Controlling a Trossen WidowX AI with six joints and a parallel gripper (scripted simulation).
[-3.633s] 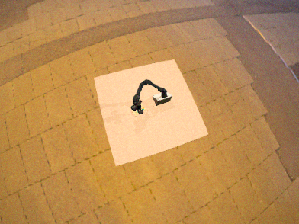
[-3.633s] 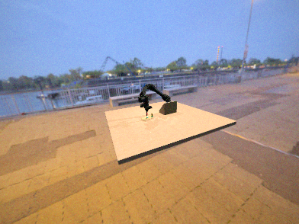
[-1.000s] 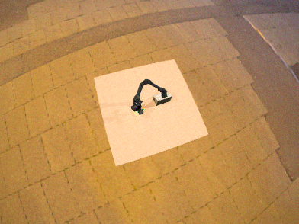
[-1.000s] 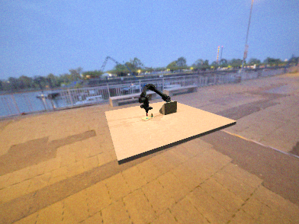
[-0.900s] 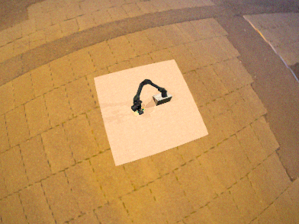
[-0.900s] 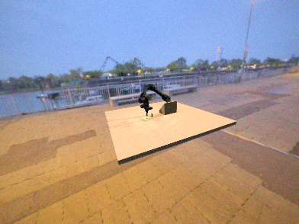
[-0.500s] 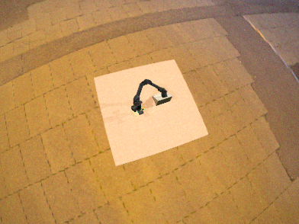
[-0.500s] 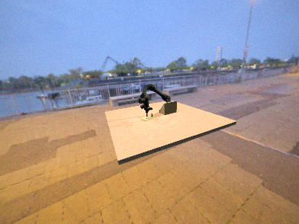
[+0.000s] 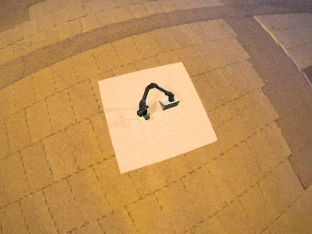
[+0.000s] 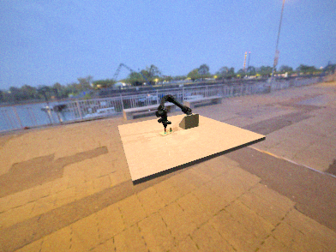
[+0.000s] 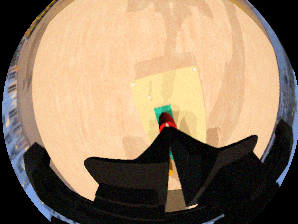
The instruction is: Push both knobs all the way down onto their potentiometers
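My gripper tip is now 7 cm past the yellow knob, 1 cm to the left of it and 2 cm above it. Also, from my gripper tip: red knob (1 cm below).
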